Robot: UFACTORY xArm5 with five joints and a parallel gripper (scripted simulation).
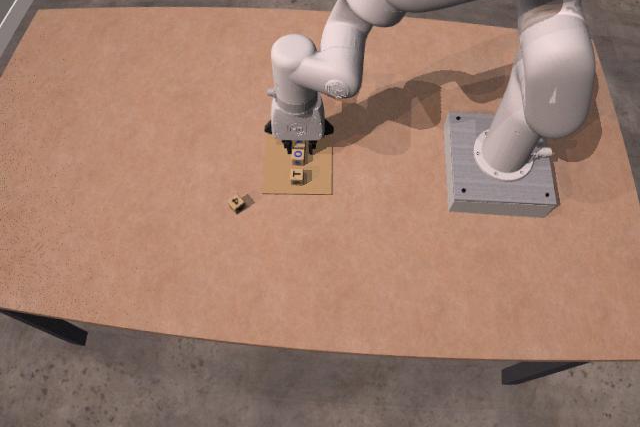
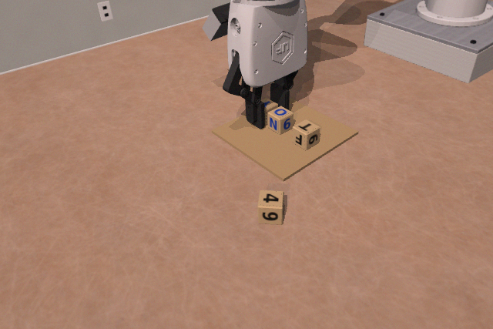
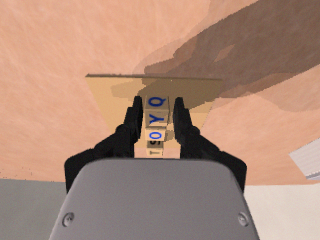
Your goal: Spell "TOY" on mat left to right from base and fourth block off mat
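Right now my hand is 3 cm to the right of the O block and 1 cm above it. Round my hand: tan mat (4 cm to the left, 2 cm below, 1 cm ahead); T block (7 cm to the left, 1 cm below, 1 cm ahead).
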